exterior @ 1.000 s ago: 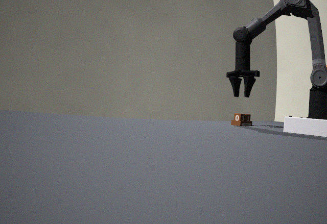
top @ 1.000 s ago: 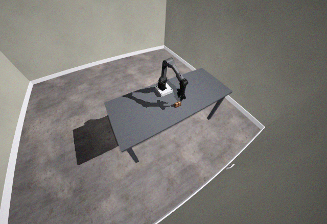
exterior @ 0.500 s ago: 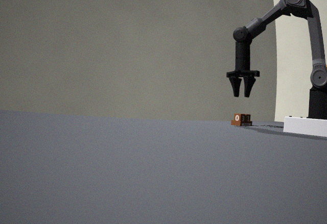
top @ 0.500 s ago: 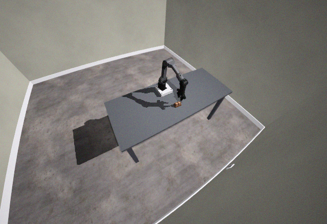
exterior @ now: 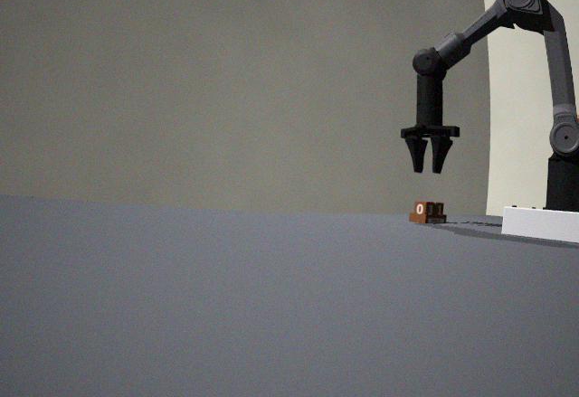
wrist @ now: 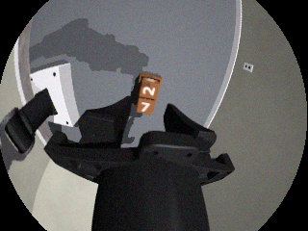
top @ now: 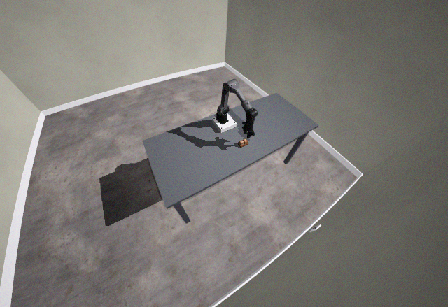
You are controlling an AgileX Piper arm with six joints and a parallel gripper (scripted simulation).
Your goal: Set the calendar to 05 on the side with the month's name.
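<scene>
Right now the cube is 8 cm below my hand. From my hand the other things lie so: brown calendar tray 10 cm below, 2 cm to the right, 1 cm behind.
</scene>
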